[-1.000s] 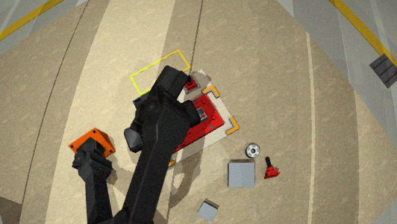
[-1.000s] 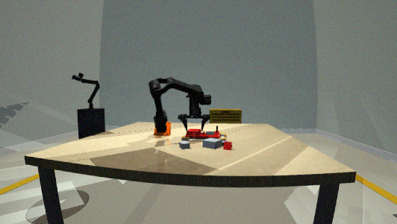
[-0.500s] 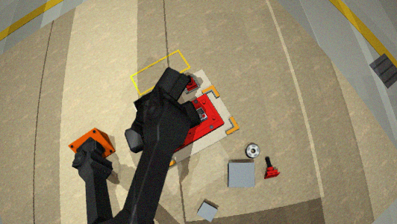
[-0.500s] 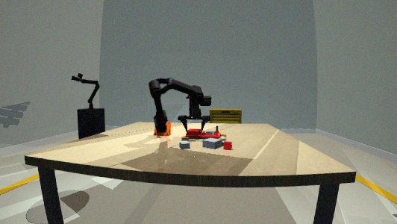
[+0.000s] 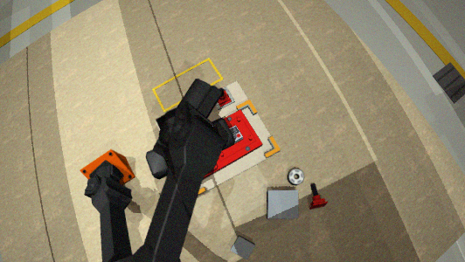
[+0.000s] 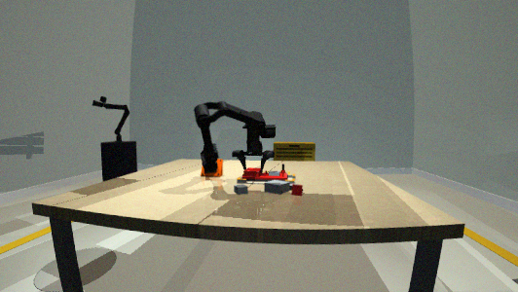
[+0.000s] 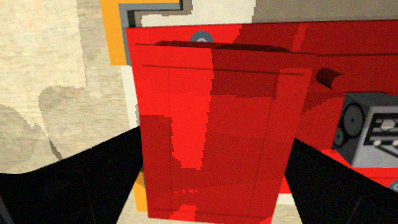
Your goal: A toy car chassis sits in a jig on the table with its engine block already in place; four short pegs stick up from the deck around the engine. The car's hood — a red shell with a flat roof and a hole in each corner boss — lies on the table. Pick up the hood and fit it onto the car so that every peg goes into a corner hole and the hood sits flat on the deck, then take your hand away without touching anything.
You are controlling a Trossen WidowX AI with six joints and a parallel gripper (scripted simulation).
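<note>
My gripper tip is now 10 cm short of the grey engine block, 1 cm to the left of it and 1 cm above it. From my gripper tip the other things lie so: red hood right at my gripper tip; then pale jig plate 7 cm ahead, 1 cm to the left, 2 cm below.
</note>
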